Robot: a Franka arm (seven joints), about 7 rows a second.
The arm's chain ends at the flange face. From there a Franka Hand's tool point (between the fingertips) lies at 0.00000 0.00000 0.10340 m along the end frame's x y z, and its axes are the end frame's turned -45 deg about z.
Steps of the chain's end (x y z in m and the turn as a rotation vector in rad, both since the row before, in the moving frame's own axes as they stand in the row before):
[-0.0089, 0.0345, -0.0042, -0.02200, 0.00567, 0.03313]
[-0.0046, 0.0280, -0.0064, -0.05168, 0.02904, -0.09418]
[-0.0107, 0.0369, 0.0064, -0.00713, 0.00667, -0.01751]
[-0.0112, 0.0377, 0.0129, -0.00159, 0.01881, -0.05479]
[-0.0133, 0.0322, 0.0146, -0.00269, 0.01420, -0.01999]
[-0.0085, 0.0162, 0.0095, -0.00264, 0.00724, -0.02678]
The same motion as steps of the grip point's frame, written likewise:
[-0.0319, 0.0201, -0.0042, -0.01957, -0.01155, 0.03313]
[-0.0244, 0.0225, -0.0066, -0.05708, -0.01601, -0.09418]
[-0.0337, 0.0195, 0.0064, -0.00976, -0.00033, -0.01751]
[-0.0333, 0.0202, 0.0129, -0.01442, 0.01218, -0.05479]
[-0.0313, 0.0146, 0.0146, -0.01194, 0.00814, -0.01999]
[-0.0171, 0.0062, 0.0095, -0.00699, 0.00325, -0.02678]

